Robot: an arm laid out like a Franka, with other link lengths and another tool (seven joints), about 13 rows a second.
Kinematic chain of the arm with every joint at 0, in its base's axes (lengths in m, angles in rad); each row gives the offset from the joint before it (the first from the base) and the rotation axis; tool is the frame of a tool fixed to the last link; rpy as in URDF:
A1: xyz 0 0 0.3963 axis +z
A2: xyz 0 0 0 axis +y
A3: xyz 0 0 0.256 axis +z
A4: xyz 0.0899 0 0 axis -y
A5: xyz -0.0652 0 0.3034 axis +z
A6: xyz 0 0 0 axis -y
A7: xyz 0.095 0 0 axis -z
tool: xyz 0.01 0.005 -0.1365 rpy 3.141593 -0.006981 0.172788
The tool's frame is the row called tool.
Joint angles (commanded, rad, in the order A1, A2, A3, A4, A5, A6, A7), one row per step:
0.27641 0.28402 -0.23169 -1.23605 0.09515 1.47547 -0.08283
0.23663 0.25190 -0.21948 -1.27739 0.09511 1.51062 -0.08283
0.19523 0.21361 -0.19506 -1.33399 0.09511 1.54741 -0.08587
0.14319 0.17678 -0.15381 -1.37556 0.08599 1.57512 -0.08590
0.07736 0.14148 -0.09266 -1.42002 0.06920 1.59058 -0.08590
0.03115 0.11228 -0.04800 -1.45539 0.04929 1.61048 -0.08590
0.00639 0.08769 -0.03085 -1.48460 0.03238 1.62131 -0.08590
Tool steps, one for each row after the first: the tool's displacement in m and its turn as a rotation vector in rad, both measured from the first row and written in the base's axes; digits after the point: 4 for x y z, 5 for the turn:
-0.0010 -0.0183 0.0043 0.01117 -0.02411 -0.03171
-0.0048 -0.0315 0.0056 0.02478 -0.04055 -0.05082
-0.0094 -0.0422 0.0109 0.03007 -0.06166 -0.06539
-0.0160 -0.0503 0.0126 0.02708 -0.06667 -0.07270
-0.0208 -0.0554 0.0154 0.01502 -0.08021 -0.07547
-0.0258 -0.0622 0.0173 0.00057 -0.08663 -0.08307

